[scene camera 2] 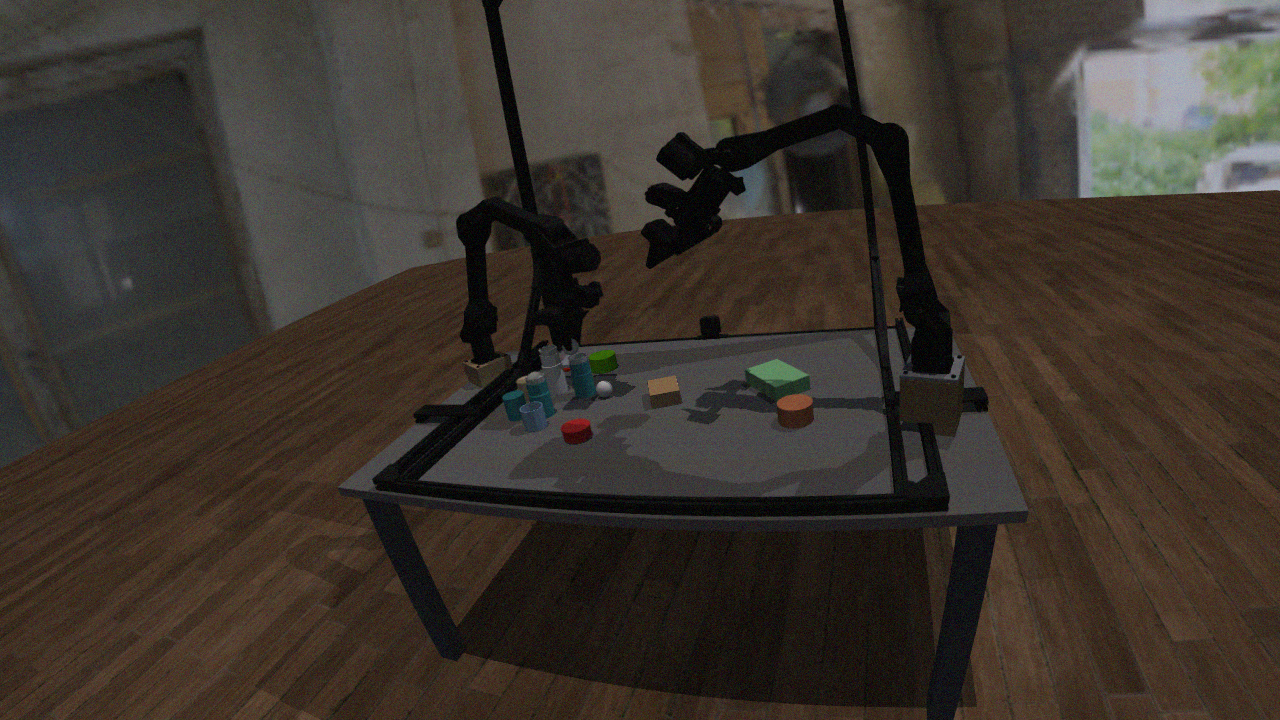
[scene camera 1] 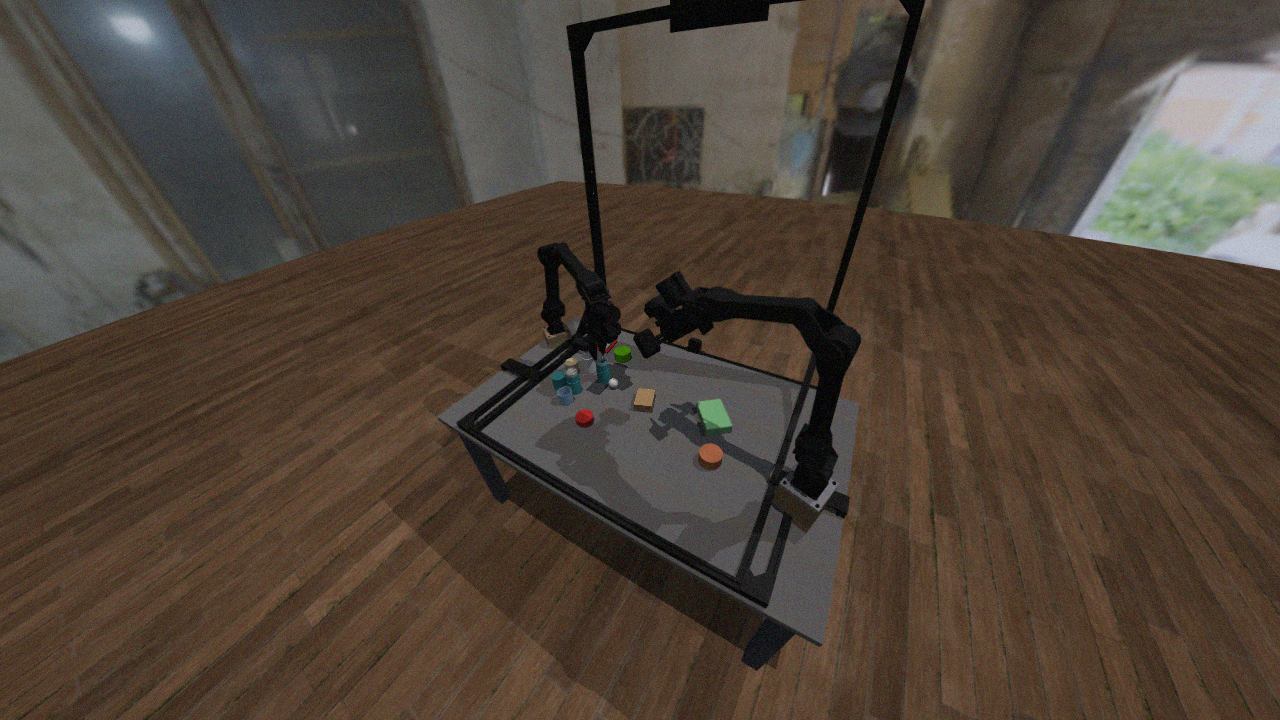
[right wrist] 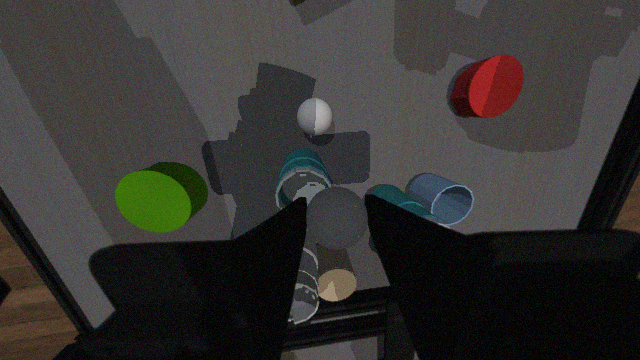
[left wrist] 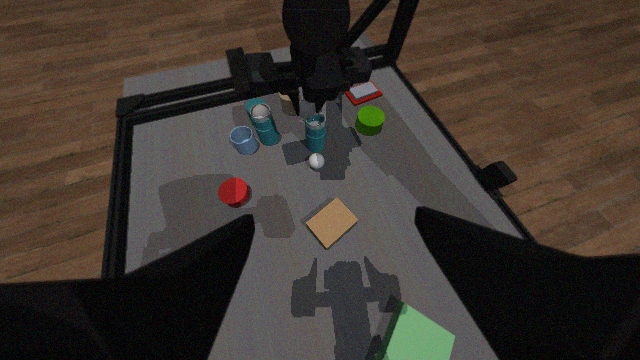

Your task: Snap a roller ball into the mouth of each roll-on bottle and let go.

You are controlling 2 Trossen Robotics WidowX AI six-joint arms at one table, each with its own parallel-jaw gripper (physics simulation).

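Frame: origin at the left arm's base, x up, y right, z ahead, level; metres.
Seen in the pictures: left gripper, fingertip midpoint: (scene camera 2: 662, 260) (left wrist: 334, 217); right gripper, fingertip midpoint: (scene camera 2: 573, 348) (scene camera 1: 598, 357) (right wrist: 335, 203) (left wrist: 307, 113); left arm's base at its link origin: (scene camera 2: 933, 365) (scene camera 1: 809, 483); right arm's base at its link origin: (scene camera 2: 485, 358) (scene camera 1: 556, 329).
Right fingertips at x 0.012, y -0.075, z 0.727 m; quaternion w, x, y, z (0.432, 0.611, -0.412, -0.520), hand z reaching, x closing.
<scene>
Offsets run from my right fingertips to a thing's top centre.
One teal bottle {dy -0.097, dx -0.024, dz +0.032 m} (scene camera 2: 539, 395) (left wrist: 268, 132) stands upright with a pale ball {dy -0.097, dx -0.016, dz +0.032 m} (left wrist: 260, 111) in its mouth. Another teal bottle {dy +0.016, dx -0.024, dz +0.010 m} (scene camera 2: 582, 377) (left wrist: 315, 139) (right wrist: 302, 161) stands upright with an open mouth. A clear bottle {dy +0.009, dx -0.008, dz +0.091 m} (scene camera 2: 553, 376) (right wrist: 306, 282) stands behind it, partly hidden by a finger in the right wrist view. A white ball {dy +0.016, dx -0.078, dz -0.047 m} (scene camera 2: 604, 389) (left wrist: 316, 161) (right wrist: 315, 116) lies on the table. My right gripper (scene camera 2: 570, 344) (left wrist: 307, 113) is shut on a grey ball {dy -0.001, dx +0.022, dz +0.007 m} (right wrist: 337, 218), above and near the open teal bottle. My left gripper (scene camera 2: 651, 228) (left wrist: 334, 217) is open and empty, high above the table.
A blue cup {dy -0.147, dx -0.069, dz +0.008 m} (scene camera 2: 533, 416) (right wrist: 452, 204), teal cylinder {dy -0.123, dx -0.063, dz +0.088 m} (scene camera 2: 512, 405), tan cylinder {dy -0.046, dx -0.064, dz +0.126 m} (right wrist: 337, 284), red cylinder {dy -0.153, dx -0.088, dz -0.116 m} (scene camera 2: 576, 431) and green cylinder {dy +0.149, dx -0.079, dz +0.065 m} (scene camera 2: 603, 361) stand around the bottles. A tan block {dy +0.042, dx -0.084, dz -0.185 m} (scene camera 2: 663, 391), green block {dy +0.148, dx -0.084, dz -0.390 m} (scene camera 2: 776, 377) and orange cylinder {dy +0.022, dx -0.079, dz -0.483 m} (scene camera 2: 794, 411) lie farther right.
</scene>
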